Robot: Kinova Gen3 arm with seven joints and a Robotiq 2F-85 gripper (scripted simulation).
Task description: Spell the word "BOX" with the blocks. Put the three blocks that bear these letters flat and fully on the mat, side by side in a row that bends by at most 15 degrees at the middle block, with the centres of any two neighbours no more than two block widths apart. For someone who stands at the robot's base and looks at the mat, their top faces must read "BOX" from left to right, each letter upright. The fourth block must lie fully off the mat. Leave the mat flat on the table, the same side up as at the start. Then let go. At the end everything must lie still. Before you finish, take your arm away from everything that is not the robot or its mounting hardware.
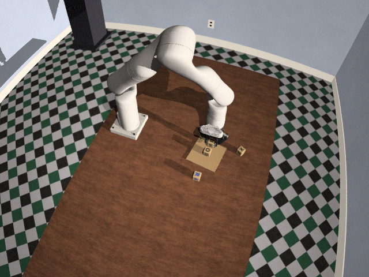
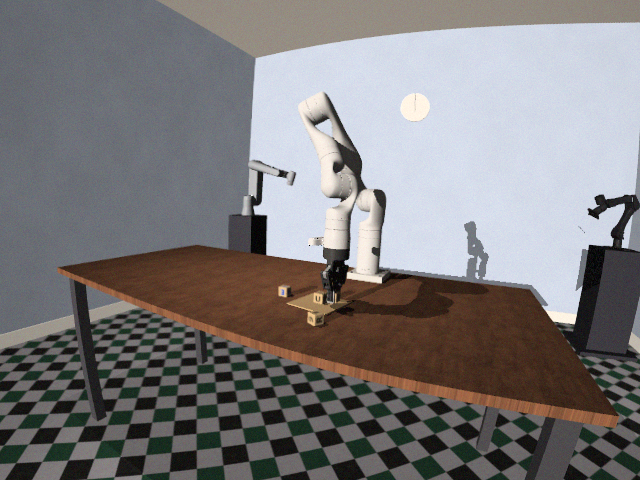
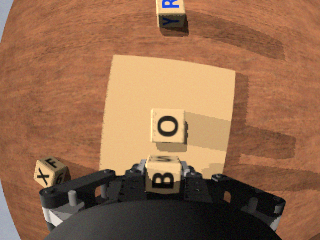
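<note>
Now: hand 4 cm to the left of the tan mat, 3 cm above it and 1 cm past it.
</note>
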